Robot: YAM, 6 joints.
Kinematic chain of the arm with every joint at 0, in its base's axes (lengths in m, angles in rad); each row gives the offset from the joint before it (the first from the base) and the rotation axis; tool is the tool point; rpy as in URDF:
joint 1: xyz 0 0 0.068 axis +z
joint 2: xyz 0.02 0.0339 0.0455 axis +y
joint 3: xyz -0.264 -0.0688 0 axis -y
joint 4: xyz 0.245 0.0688 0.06 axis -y
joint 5: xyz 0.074 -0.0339 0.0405 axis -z
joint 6: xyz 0.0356 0 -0.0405 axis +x
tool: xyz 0 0 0 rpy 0 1.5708 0
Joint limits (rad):
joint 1: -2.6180..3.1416
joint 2: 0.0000..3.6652
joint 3: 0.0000..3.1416
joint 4: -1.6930..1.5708
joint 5: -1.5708..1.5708
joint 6: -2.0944..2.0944
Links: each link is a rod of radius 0.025 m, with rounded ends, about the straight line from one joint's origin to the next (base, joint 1, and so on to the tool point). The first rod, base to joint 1, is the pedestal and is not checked.
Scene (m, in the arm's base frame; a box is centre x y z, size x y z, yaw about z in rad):
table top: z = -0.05
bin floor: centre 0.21 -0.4 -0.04 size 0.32 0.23 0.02 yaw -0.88
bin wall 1: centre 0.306 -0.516 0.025 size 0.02 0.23 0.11 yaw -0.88
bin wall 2: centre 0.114 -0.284 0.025 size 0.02 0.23 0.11 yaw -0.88
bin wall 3: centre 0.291 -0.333 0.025 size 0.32 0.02 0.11 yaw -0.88
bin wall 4: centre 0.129 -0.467 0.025 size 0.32 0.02 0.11 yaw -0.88
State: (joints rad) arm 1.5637 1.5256 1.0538 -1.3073 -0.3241 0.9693
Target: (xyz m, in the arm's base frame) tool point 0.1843 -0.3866 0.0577
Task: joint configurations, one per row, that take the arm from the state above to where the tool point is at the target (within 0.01 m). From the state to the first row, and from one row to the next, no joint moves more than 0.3 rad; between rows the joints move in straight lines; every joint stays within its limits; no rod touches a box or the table.
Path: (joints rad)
1: 1.2839 1.4142 1.1389 -1.3543 -0.3727 0.9667
2: 1.0042 1.3027 1.2239 -1.4013 -0.4214 0.9641
3: 0.7244 1.1913 1.3090 -1.4483 -0.4700 0.9615
4: 0.4447 1.0799 1.3941 -1.4953 -0.5187 0.9588
5: 0.1649 0.9685 1.4792 -1.5423 -0.5673 0.9562
6: -0.0948 1.2503 1.5034 -1.3909 -0.4724 0.9588
7: -0.3545 1.5321 1.5276 -1.2394 -0.3776 0.9615
8: -0.6142 1.8138 1.5518 -1.0880 -0.2827 0.9641
9: -0.8739 2.0956 1.5761 -0.9366 -0.1878 0.9667
10: -1.1337 2.3774 1.6003 -0.7852 -0.0930 0.9693

